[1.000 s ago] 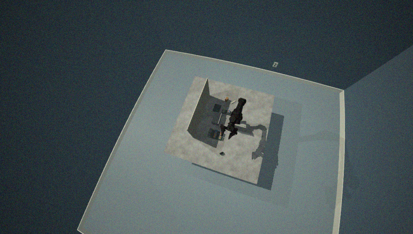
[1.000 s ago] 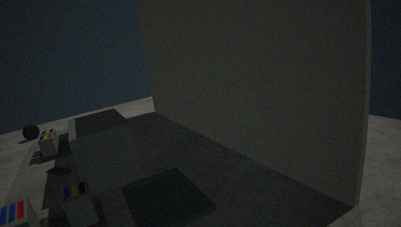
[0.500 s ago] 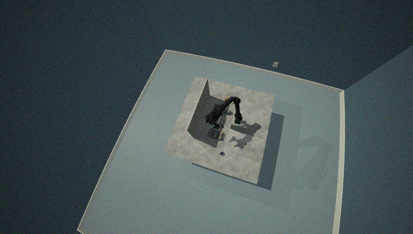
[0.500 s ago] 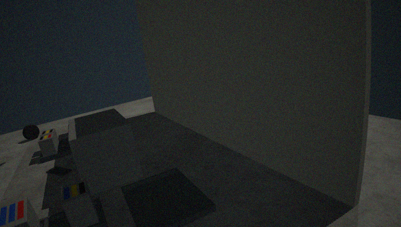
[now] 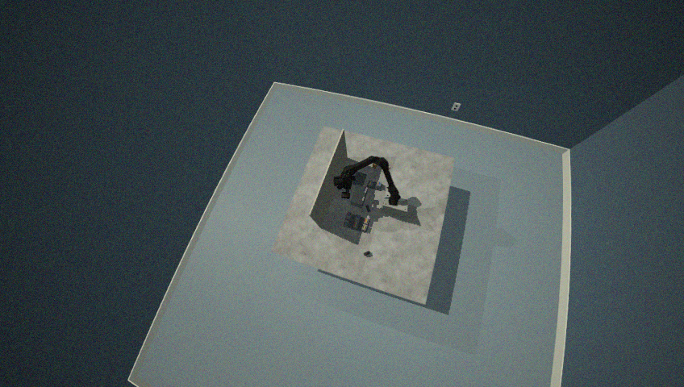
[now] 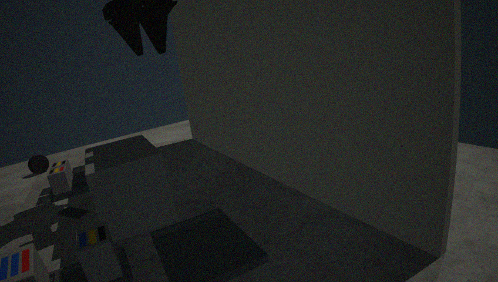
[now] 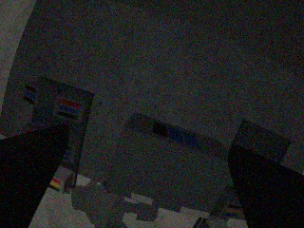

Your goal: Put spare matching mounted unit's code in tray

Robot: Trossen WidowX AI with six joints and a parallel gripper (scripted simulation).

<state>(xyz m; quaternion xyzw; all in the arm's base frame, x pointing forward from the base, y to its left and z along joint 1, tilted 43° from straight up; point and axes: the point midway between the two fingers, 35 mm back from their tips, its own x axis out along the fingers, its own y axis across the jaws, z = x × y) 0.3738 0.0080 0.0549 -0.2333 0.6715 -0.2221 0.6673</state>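
Now: gripper tip 19 cm above the grey spare block, 15 cm to the right of it and 11 cm past it. From my gripper tip the other things lie so: dark flat tray: 23 cm below, 21 cm to the right, 7 cm behind; upright wall: 13 cm ahead, 7 cm to the right, 1 cm below.
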